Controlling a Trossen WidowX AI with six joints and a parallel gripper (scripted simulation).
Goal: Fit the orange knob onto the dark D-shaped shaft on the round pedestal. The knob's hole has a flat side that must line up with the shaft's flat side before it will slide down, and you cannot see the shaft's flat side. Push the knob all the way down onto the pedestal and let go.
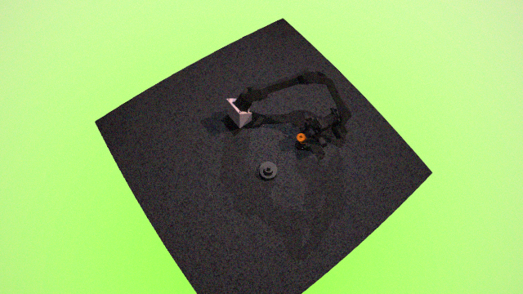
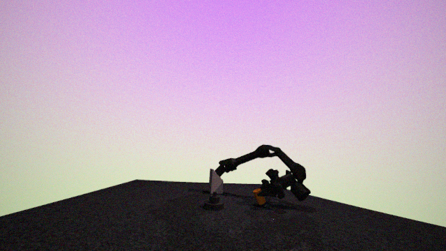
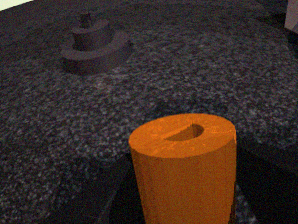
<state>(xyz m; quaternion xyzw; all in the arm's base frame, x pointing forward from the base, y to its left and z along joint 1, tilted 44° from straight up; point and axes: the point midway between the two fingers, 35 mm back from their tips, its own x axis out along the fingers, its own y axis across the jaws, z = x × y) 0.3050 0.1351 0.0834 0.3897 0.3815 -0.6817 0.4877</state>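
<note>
The orange knob lies 10 mm to the left of my gripper tip and 10 mm below it. The rest, counted from my gripper tip: round pedestal 10 mm ahead, 210 mm to the right, 20 mm below.
</note>
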